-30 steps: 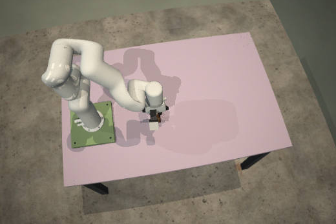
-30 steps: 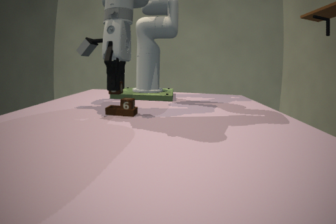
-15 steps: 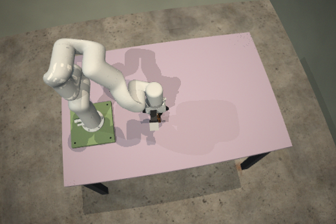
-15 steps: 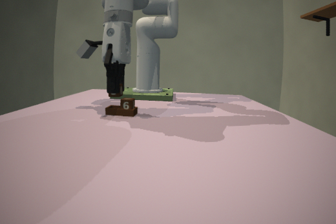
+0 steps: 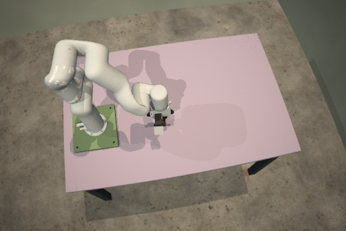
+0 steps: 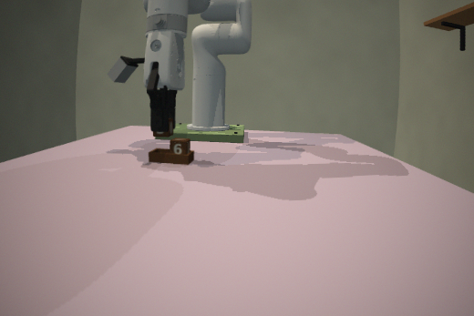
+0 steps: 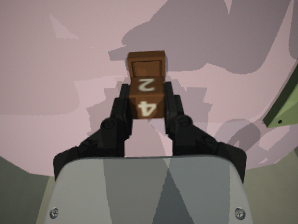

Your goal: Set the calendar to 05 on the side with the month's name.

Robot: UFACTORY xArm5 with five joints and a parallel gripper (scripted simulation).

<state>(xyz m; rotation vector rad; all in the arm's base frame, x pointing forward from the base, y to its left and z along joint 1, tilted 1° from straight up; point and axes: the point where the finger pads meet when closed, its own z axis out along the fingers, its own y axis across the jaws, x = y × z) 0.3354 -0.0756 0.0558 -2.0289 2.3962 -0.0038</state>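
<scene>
My gripper is now 2 cm above the cube. From my hand the other things lie so: brown calendar tray: 7 cm below, 2 cm to the left.
</scene>
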